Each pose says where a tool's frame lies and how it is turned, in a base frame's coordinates. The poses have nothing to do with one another.
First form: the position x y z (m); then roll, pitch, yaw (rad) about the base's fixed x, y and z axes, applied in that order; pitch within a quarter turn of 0, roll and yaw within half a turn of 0.
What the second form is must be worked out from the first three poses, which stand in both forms.
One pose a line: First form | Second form
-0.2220 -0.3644 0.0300 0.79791 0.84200 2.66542 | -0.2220 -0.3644 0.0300 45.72 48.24 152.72
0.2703 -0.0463 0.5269 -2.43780 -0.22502 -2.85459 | 0.2703 -0.0463 0.5269 -139.68 -12.89 -163.56
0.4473 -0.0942 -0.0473 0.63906 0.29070 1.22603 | 0.4473 -0.0942 -0.0473 36.62 16.66 70.25
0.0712 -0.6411 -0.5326 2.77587 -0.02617 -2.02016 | 0.0712 -0.6411 -0.5326 159.05 -1.50 -115.75
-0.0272 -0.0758 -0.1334 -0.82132 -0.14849 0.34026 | -0.0272 -0.0758 -0.1334 -47.06 -8.51 19.50
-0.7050 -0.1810 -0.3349 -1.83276 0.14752 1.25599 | -0.7050 -0.1810 -0.3349 -105.01 8.45 71.96
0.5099 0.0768 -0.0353 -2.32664 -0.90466 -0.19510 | 0.5099 0.0768 -0.0353 -133.31 -51.83 -11.18
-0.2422 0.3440 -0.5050 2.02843 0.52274 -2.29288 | -0.2422 0.3440 -0.5050 116.22 29.95 -131.37
